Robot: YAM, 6 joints.
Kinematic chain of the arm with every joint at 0, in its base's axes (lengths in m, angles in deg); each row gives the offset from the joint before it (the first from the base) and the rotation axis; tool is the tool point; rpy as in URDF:
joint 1: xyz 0 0 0.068 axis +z
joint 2: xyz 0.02 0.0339 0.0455 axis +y
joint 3: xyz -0.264 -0.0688 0 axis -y
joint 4: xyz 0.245 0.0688 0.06 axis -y
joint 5: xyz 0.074 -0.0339 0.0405 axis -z
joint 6: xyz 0.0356 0 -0.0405 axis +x
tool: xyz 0 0 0 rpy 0 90 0
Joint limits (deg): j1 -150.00..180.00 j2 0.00..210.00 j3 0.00..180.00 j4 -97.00..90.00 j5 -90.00..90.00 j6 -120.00..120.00
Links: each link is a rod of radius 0.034 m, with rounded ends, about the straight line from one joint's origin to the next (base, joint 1, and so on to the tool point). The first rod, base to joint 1, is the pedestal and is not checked.
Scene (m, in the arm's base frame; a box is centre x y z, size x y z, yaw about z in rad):
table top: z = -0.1
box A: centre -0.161 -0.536 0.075 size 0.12 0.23 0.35 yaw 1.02
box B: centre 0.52 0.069 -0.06 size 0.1 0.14 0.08 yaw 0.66
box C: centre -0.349 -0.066 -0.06 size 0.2 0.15 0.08 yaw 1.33
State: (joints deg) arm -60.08 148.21 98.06 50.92 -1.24 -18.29
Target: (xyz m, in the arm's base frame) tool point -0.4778 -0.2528 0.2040
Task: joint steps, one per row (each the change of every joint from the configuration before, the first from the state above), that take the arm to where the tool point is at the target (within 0.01 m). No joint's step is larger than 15 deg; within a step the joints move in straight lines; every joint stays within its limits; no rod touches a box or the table.
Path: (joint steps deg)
1: -13.06 -6.22 10.95 -0.89 2.18 -2.77
2: -13.05 -6.22 10.95 -0.89 2.18 -2.77
3: -13.06 -6.22 10.95 -0.89 2.18 -2.76
4: -13.05 -6.22 10.94 -0.88 2.19 -2.77
5: -13.06 -6.22 10.95 -0.89 2.18 -2.77
6: -6.16 5.02 -13.96 1.72 6.11 3.46
7: -6.16 5.02 -13.97 1.73 6.11 3.46
8: -6.16 5.01 -13.96 1.73 6.12 3.46
9: -6.16 5.02 -13.97 1.73 6.11 3.46

